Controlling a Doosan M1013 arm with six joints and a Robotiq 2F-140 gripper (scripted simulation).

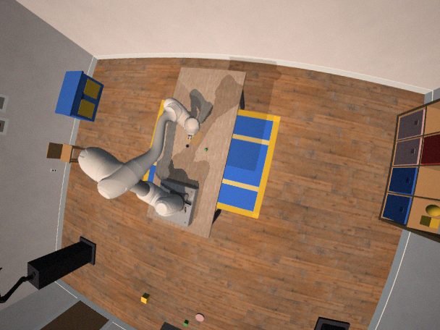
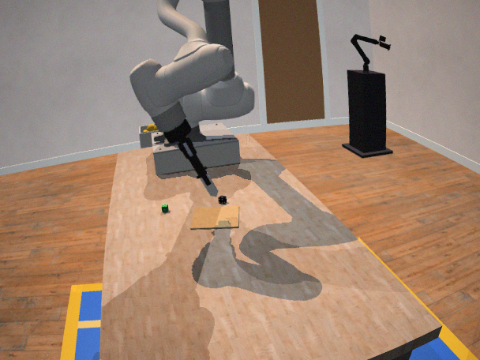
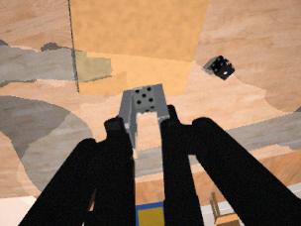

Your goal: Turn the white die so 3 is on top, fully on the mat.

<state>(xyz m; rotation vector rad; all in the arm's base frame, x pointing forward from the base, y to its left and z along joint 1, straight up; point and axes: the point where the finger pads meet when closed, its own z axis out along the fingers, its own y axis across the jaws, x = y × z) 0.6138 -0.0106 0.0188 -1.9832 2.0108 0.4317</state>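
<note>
Now: the white die 30 mm below my hand and 10 mm to the left of it. The rest, counted from my hand: black die 110 mm below, 100 mm behind, 60 mm to the left; then tan mat 110 mm below, 10 mm to the left; then green die 130 mm to the right, 110 mm below, 110 mm behind.
</note>
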